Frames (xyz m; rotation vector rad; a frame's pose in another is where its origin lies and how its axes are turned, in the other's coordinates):
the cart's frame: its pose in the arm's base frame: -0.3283 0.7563 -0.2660 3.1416 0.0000 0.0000
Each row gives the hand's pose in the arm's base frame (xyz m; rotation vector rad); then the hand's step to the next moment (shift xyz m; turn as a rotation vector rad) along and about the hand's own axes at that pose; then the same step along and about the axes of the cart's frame.
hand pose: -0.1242 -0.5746 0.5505 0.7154 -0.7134 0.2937
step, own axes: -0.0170 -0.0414 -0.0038 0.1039 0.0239 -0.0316
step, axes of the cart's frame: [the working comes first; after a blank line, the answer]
step, axes of the arm's base frame: 0.0091 -0.0277 -0.0342 0.0800 0.0401 0.0661

0.0091 0.0277 0.0342 0.0800 -0.0401 -0.0661
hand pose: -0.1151 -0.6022 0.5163 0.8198 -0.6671 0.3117
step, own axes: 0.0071 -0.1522 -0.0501 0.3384 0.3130 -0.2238
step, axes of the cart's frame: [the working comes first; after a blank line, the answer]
step, axes of the arm's base frame: 0.1026 -0.0614 -0.1069 0.1944 0.3757 0.2892

0.1026 0.0614 0.1069 0.1944 -0.3757 -0.2892
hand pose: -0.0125 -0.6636 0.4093 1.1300 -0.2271 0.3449
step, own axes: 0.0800 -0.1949 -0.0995 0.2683 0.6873 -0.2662
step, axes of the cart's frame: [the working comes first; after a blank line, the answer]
step, axes of the arm's base frame: 0.1486 0.0285 -0.1772 -0.0129 0.5466 0.5624

0.1486 -0.0285 0.1772 -0.0129 -0.5466 -0.5624
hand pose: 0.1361 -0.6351 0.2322 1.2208 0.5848 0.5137
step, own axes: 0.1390 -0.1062 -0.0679 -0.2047 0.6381 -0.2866
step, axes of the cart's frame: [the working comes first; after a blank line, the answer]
step, axes of the arm's base frame: 0.0644 0.1105 -0.1373 -0.3769 0.2402 0.5757

0.0644 -0.1105 0.1373 -0.3769 -0.2402 -0.5757
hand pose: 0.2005 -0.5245 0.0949 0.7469 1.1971 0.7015
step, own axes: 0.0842 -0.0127 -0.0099 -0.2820 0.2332 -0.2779
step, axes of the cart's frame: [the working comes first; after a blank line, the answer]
step, axes of the arm's base frame: 0.0100 0.0620 -0.0584 -0.3517 -0.0562 0.2903

0.0100 -0.0620 0.0584 -0.3517 0.0562 -0.2903
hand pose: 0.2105 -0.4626 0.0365 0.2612 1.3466 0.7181
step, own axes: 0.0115 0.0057 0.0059 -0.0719 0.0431 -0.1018
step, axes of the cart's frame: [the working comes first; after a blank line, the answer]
step, axes of the arm's base frame: 0.0043 0.0127 -0.0045 -0.1137 -0.0338 0.0576

0.0043 -0.0127 0.0045 -0.1137 0.0338 -0.0576
